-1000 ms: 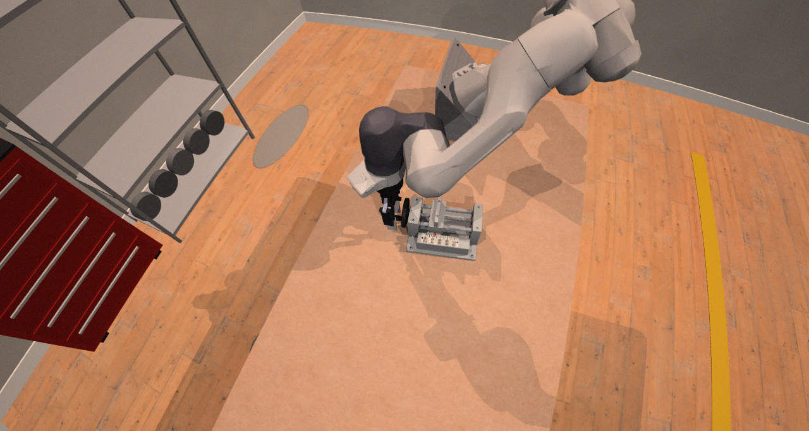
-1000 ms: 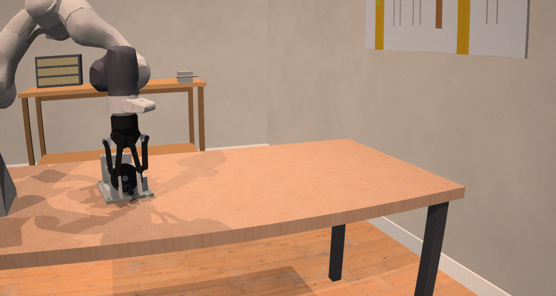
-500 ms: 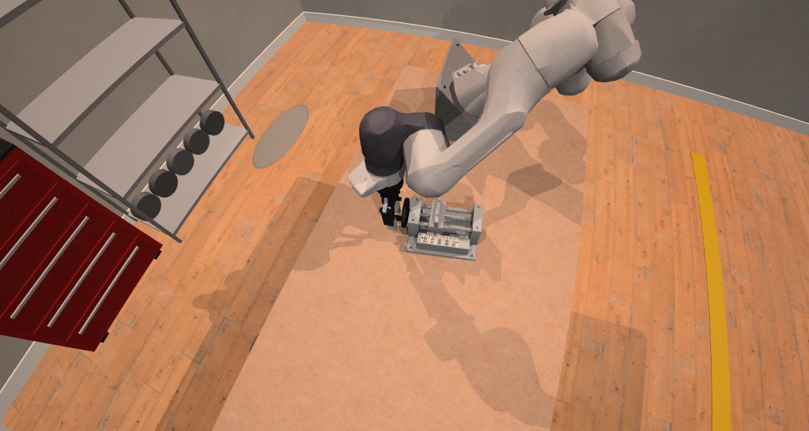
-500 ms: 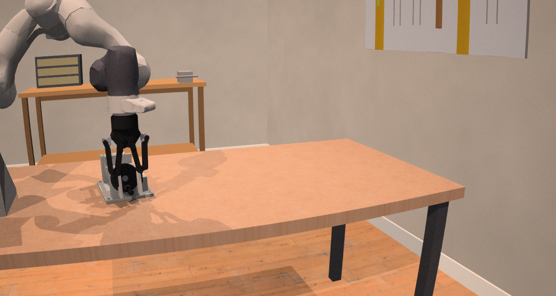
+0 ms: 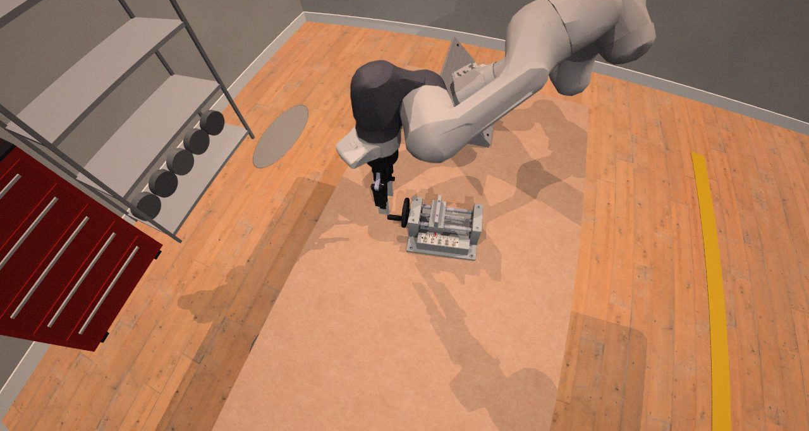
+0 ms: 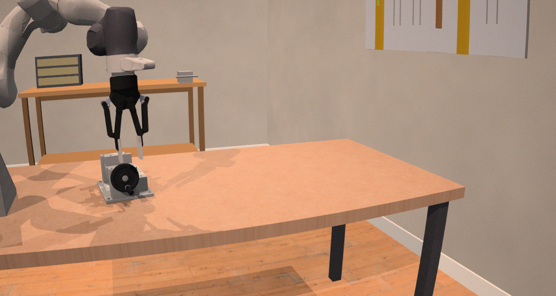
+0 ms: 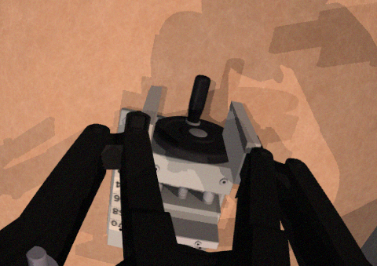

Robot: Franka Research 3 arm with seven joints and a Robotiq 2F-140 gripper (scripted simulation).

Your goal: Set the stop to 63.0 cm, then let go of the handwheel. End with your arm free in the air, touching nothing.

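Right now my hand is 2 cm past the black handwheel, 2 cm to the right of it and 12 cm above it. The rest, counted from my hand: sliding stop 4 cm behind, 13 cm to the left, 8 cm below.
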